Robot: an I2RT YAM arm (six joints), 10 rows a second.
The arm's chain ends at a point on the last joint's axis. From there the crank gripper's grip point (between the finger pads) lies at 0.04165 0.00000 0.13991 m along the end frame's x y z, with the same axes.
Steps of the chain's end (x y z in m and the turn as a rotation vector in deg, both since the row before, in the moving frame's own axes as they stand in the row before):
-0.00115 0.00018 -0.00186 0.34 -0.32 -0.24
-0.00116 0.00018 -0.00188 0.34 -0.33 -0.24
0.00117 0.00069 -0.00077 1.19 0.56 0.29
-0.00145 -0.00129 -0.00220 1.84 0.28 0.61
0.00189 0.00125 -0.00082 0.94 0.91 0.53
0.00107 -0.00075 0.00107 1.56 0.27 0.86
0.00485 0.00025 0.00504 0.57 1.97 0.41
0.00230 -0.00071 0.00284 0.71 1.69 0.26
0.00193 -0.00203 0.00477 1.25 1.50 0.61
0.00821 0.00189 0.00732 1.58 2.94 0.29
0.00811 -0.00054 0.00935 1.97 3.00 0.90
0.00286 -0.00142 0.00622 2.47 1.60 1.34
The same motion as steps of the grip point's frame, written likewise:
-0.00193 -0.00082 -0.00163 0.34 -0.32 -0.24
-0.00197 -0.00082 -0.00165 0.34 -0.33 -0.24
0.00254 -0.00200 -0.00121 1.19 0.56 0.29
-0.00075 -0.00533 -0.00247 1.84 0.28 0.61
0.00412 -0.00064 -0.00151 0.94 0.91 0.53
0.00175 -0.00393 0.00083 1.56 0.27 0.86
0.00964 -0.00082 0.00352 0.57 1.97 0.41
0.00641 -0.00224 0.00154 0.71 1.69 0.26
0.00559 -0.00461 0.00360 1.25 1.50 0.61
0.01534 -0.00171 0.00495 1.58 2.94 0.29
0.01541 -0.00460 0.00691 1.97 3.00 0.90
0.00681 -0.00640 0.00489 2.47 1.60 1.34

